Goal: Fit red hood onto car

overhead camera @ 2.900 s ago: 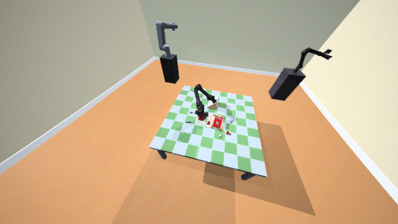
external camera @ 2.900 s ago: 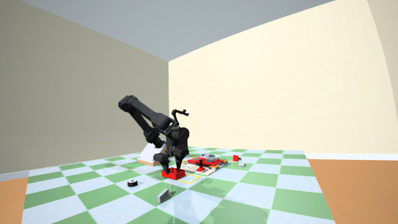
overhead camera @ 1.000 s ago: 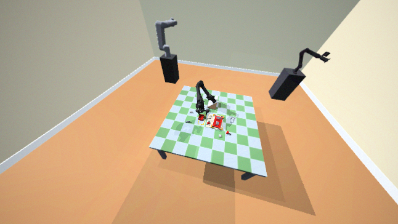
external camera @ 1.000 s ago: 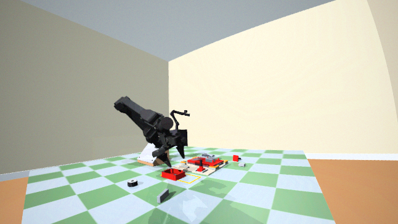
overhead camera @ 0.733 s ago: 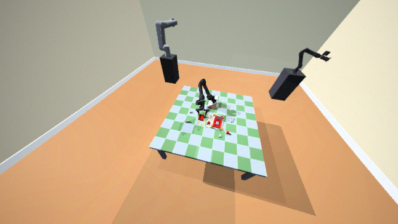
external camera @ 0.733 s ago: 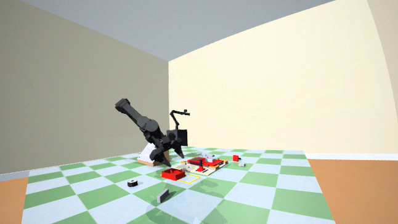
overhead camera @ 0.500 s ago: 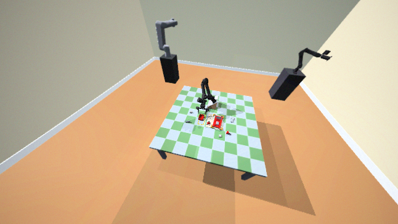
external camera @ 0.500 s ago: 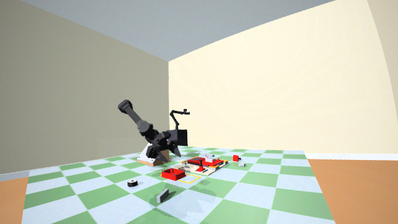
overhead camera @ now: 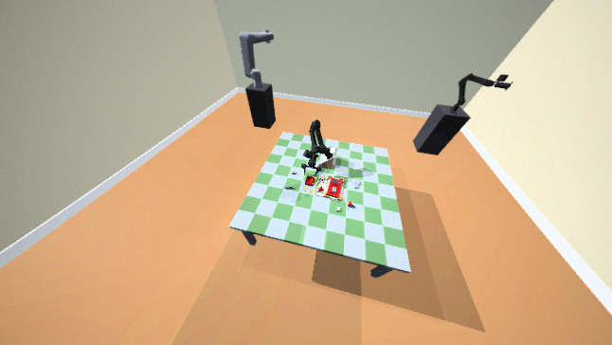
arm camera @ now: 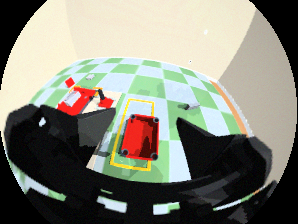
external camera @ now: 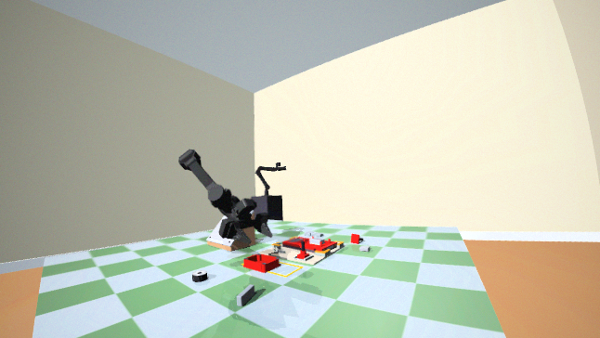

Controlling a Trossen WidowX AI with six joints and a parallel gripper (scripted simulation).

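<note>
My gripper tip is now 80 mm above the red hood and 10 mm past it. Also, from my gripper tip: grey engine block 250 mm to the left, 60 mm below, 60 mm ahead; black wheel 170 mm to the right, 80 mm below, 80 mm behind; beige jig 220 mm to the left, 80 mm below, 10 mm ahead.
</note>
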